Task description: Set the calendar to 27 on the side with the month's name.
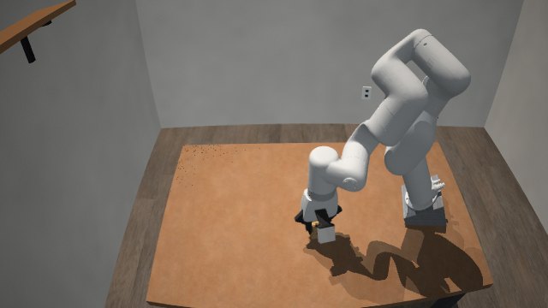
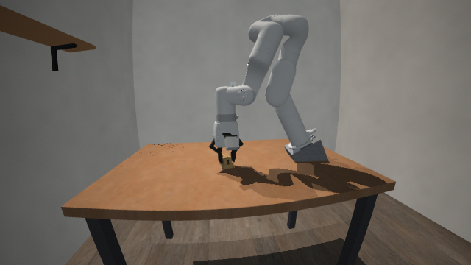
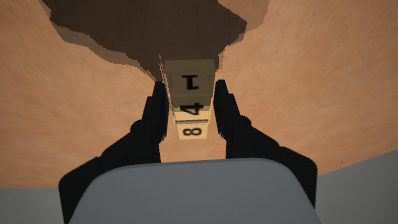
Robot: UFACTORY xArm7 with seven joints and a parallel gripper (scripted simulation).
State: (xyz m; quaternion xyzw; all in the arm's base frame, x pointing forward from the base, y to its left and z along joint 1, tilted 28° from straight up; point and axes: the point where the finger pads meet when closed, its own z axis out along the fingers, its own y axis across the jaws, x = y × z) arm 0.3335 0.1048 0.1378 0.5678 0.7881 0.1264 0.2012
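My gripper is now 10 mm above the wooden digit cube. Round my hand: wooden calendar tray 30 mm below, 20 mm to the right.
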